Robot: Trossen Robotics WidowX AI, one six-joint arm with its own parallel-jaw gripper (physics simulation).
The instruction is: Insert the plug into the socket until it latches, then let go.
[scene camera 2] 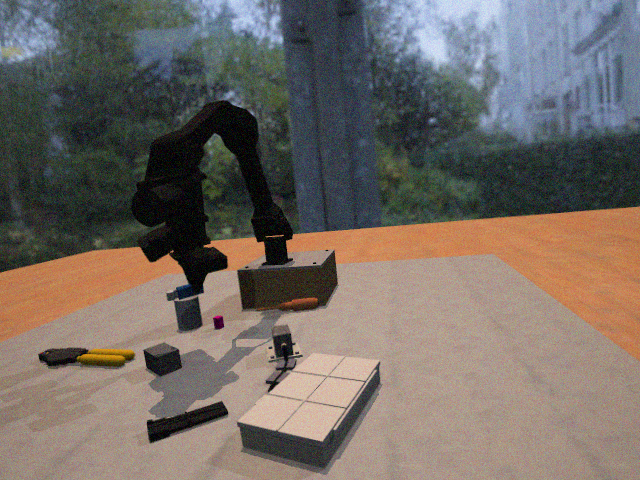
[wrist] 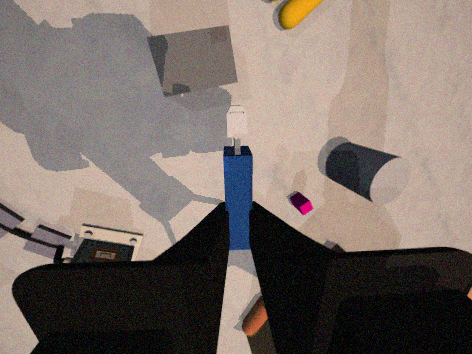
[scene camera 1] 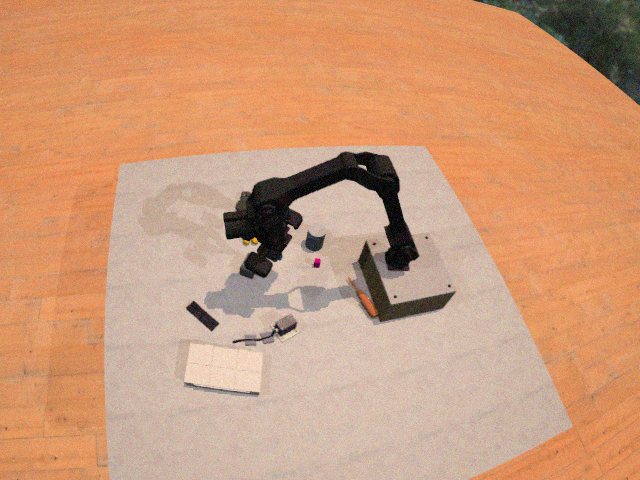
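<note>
A blue plug (wrist: 238, 160) is what my gripper (scene camera 2: 195, 291) (wrist: 237, 209) (scene camera 1: 276, 255) carries, and it is clear of everything else. On the table rests a dark cube (scene camera 2: 162, 359) (wrist: 188, 61). I can see a socket (scene camera 2: 281, 334) as well.
</note>
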